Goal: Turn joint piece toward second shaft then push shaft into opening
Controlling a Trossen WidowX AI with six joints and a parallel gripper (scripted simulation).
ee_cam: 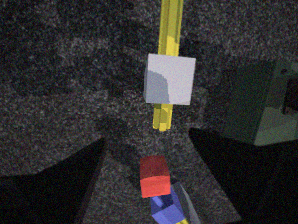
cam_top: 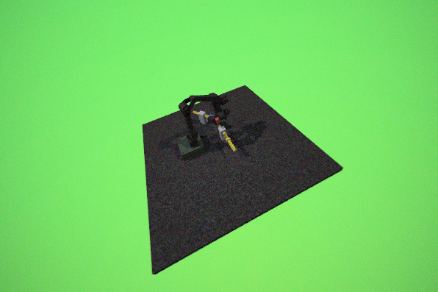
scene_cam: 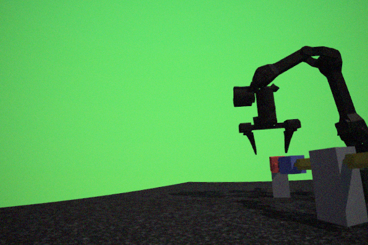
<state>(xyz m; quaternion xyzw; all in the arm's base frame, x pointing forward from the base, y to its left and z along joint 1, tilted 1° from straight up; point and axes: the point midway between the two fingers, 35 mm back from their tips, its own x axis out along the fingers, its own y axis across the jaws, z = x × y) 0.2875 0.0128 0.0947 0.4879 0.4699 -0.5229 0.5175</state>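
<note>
My gripper tip is now 9 cm to the right of the red joint piece and 3 cm above it.
</note>
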